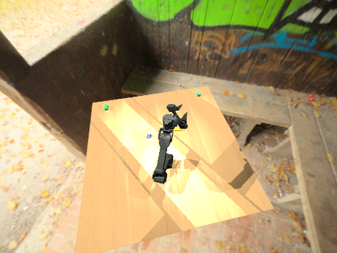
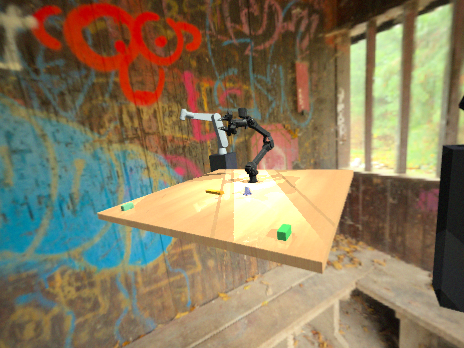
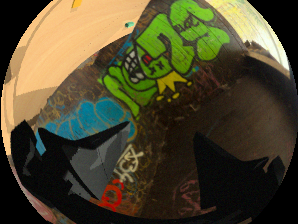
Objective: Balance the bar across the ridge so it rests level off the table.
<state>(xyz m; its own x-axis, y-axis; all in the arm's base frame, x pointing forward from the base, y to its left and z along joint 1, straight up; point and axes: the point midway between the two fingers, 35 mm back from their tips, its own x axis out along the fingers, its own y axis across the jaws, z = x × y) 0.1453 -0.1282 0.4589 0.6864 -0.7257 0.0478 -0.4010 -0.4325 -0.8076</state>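
Right now the bar is 45 cm below my gripper tip, 16 cm ahead of it and 2 cm to the left of it. Round my gripper tip: green block: 65 cm to the left, 57 cm ahead, 44 cm below.
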